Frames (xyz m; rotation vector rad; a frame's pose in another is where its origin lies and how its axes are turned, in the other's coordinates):
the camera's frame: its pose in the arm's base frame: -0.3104 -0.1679 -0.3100 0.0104 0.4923 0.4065
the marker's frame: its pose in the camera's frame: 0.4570 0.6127 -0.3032 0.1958 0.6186 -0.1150
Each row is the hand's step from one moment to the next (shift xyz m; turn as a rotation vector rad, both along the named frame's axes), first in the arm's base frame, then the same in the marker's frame.
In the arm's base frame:
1: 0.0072 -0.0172 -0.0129 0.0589 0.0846 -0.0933
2: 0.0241 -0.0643 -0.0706 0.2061 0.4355 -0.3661
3: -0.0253 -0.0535 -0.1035 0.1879 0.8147 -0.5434
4: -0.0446 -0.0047 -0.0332 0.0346 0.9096 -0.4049
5: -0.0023 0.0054 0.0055 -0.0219 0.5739 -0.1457
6: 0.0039 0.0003 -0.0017 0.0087 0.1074 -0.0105
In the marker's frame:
1: 0.0107 -0.0200 -0.0004 0.1247 0.0577 0.0210
2: 0.0589 -0.0778 -0.0136 0.5016 0.3314 0.0686
3: 0.0709 -0.0643 -0.0712 0.7335 0.6754 0.0097
4: 0.0109 -0.0024 -0.0547 0.5692 0.8153 -0.0619
5: -0.0047 0.0065 0.0007 0.2438 0.5391 -0.0321
6: 0.0031 -0.0006 0.0028 0.0358 0.1014 0.0126

